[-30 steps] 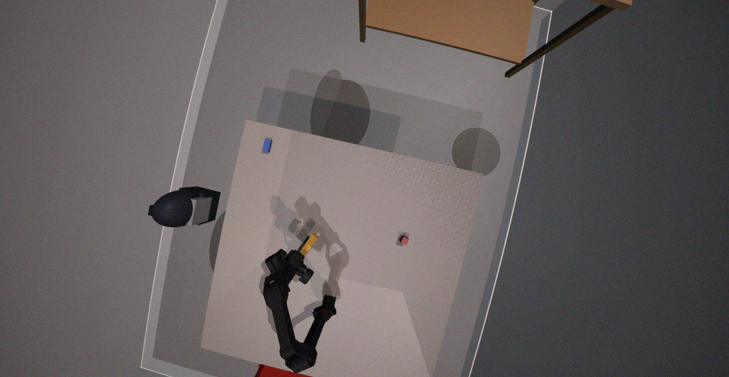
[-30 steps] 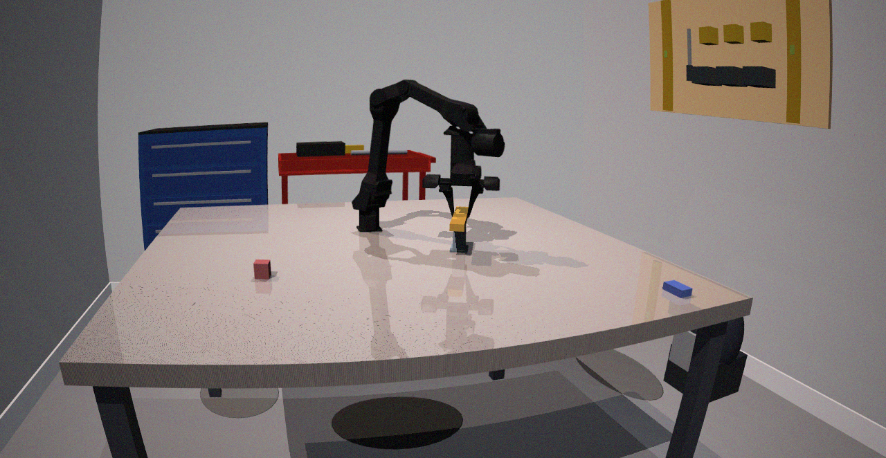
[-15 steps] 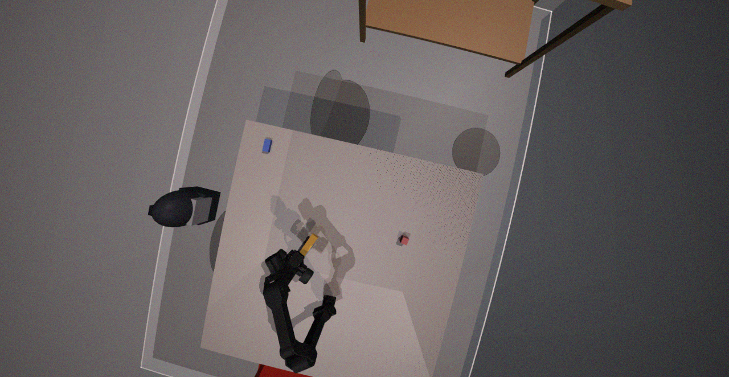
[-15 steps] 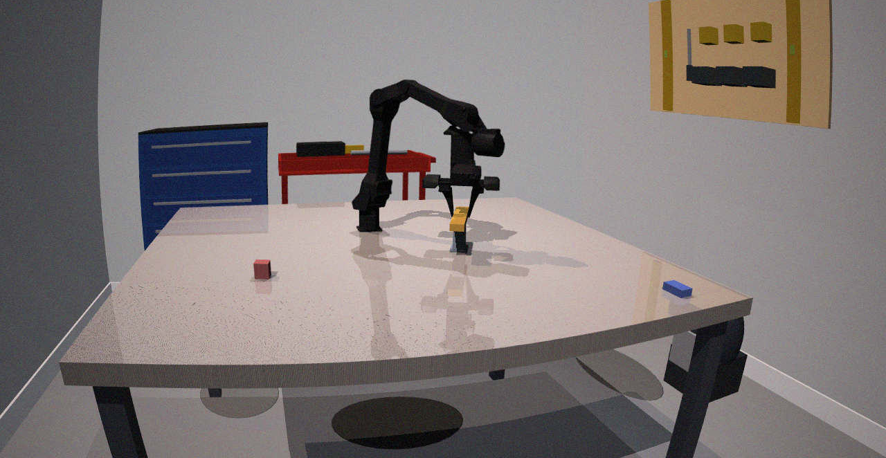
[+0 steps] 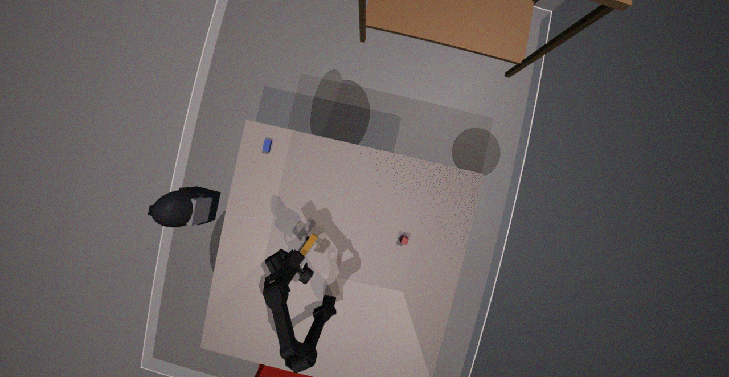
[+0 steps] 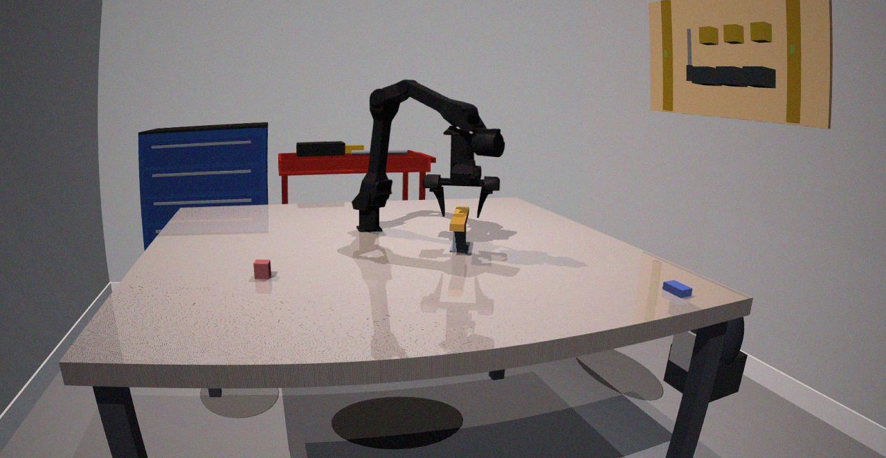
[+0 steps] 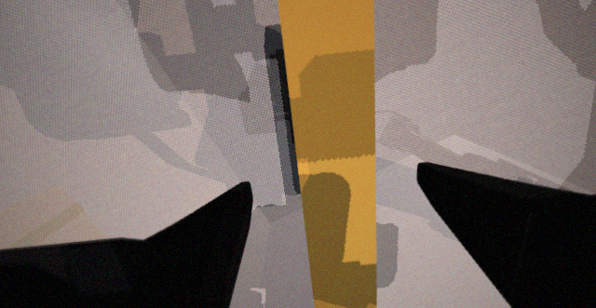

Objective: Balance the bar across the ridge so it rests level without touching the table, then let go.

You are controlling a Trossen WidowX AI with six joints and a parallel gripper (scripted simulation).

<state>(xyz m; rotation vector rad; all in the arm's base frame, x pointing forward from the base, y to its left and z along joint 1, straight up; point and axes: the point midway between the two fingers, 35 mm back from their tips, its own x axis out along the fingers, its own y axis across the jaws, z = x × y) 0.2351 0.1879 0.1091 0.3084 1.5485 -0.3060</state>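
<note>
Now: gripper tip 3 cm short of the yellow bar and 1 cm to the left of it. The rest, counted from my gripper tip: flat blue block (50 cm ahead, 31 cm to the left, 7 cm below); small red cube (50 cm to the right, 19 cm ahead, 6 cm below).
</note>
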